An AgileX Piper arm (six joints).
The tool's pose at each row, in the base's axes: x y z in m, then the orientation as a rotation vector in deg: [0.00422 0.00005 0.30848 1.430 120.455 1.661]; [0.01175 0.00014 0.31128 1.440 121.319 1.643]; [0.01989 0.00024 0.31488 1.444 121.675 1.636]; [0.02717 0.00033 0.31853 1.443 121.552 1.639]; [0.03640 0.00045 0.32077 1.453 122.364 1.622]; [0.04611 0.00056 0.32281 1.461 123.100 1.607]
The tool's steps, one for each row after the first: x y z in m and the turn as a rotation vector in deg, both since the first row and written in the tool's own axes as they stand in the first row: [-0.00623 0.00022 0.00507 0.032 0.864 0.000]; [-0.01345 0.00048 0.01026 0.044 1.219 -0.001]; [-0.02028 0.00073 0.01469 0.040 1.096 0.000]; [-0.02689 0.00097 0.02151 0.069 1.908 0.000]; [-0.03357 0.00121 0.02885 0.096 2.644 -0.001]
